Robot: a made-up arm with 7 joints.
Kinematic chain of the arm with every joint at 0, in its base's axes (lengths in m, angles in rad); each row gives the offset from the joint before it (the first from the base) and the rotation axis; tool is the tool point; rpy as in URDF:
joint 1: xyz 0 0 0.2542 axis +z
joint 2: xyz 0 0 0 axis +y
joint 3: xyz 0 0 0.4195 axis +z
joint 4: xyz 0.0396 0 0 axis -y
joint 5: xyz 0.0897 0 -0.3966 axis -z
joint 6: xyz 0 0 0 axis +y
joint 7: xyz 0.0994 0 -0.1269 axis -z
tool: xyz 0 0 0 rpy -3.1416 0 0
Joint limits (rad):
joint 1: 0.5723..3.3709
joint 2: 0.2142..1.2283
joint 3: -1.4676..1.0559
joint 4: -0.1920..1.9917
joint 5: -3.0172..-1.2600
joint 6: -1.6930..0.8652
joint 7: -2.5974..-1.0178
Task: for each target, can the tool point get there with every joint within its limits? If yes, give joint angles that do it. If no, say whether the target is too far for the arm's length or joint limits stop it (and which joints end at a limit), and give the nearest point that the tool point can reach.
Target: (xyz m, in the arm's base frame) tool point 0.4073 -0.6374 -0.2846
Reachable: no: joint limits stop it (at a limit: joint 1, joint 2, joint 5, joint 6) | nearest point 0.3836 -0.2533 0.0211 | short by 0.491 m
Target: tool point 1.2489 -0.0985 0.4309
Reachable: no: too far | nearest point 0.8921 -0.0015 0.4073 | short by 0.371 m
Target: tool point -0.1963 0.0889 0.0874
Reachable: yes | joints 1.4549 0.8299 0.7760 0.4169 -2.7956 0.1002 -1.1891
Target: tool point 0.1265 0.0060 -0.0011
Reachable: yes | joints 0.8476 1.0697 -0.7485 0.3003 -1.7400 -0.1414 -1.2304
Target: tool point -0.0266 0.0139 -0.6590
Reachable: no: joint limits stop it (at a limit: joint 2, joint 5, joint 6) | nearest point -0.1865 0.0974 -0.1743 | short by 0.517 m
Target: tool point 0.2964 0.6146 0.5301
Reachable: yes | joints 1.4585 0.5037 -0.7867 1.7877 -1.9089 -0.6141 -2.3525
